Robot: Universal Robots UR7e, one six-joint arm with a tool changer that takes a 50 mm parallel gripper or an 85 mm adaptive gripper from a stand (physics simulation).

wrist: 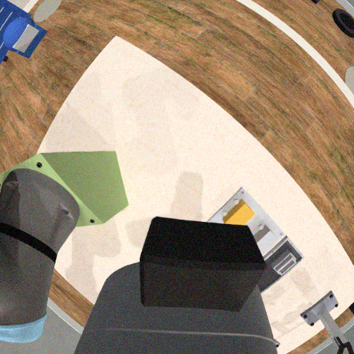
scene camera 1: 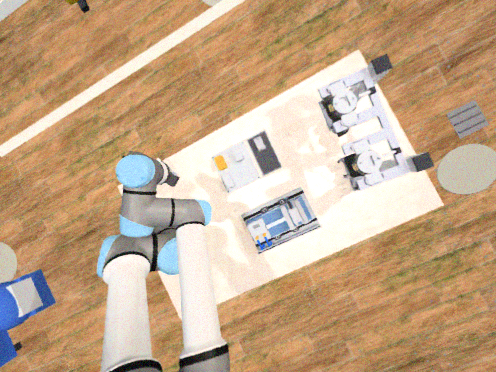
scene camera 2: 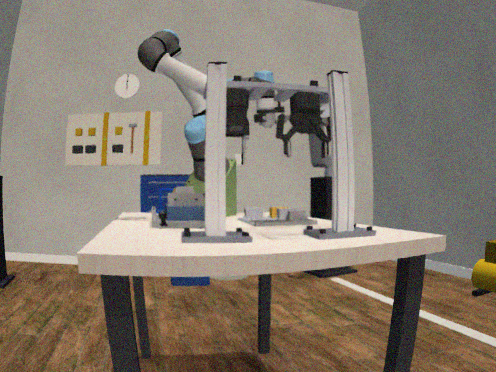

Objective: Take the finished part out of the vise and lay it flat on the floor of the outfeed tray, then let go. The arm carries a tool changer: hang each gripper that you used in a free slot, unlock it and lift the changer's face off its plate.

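Pixels of known places: arm's base, origin of the base link: (scene camera 1: 165,235).
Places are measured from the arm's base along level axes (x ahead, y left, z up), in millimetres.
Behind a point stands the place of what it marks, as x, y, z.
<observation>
The arm's bare tool end (scene camera 1: 171,178) is raised beyond the near table corner, away from tray and vise; its dark block (wrist: 202,265) fills the lower wrist view. No gripper shows on it. The parallel gripper (scene camera 2: 243,159) and the adaptive gripper (scene camera 2: 306,151) hang side by side in the stand (scene camera 2: 216,150) {851, -225, -4} (scene camera 1: 384,131) {820, -107, 155}; the adaptive one's fingers are apart and empty. A light grey part (scene camera 1: 259,143) {518, 125, -160} (wrist: 285,264) lies in the dark outfeed tray (scene camera 1: 270,161) {515, 33, -181} (wrist: 269,276), seemingly flat. The blue vise (scene camera 1: 274,220) {390, -195, -127} (scene camera 2: 185,213) {535, -225, -147} has grey jaws; whether anything sits between them is unclear.
A light grey plate (scene camera 1: 246,176) {386, 36, -179} adjoins the tray and bears an orange block (scene camera 1: 220,162) {326, 150, -143} (wrist: 238,212) and grey blocks. The green pedestal (wrist: 92,180) (scene camera 2: 231,187) {45, 68, -71} stands by the arm's base. The stand's right post (scene camera 2: 342,150) {913, 37, 1} and top beam (scene camera 2: 277,90) {753, -44, 162} rise at the table's end.
</observation>
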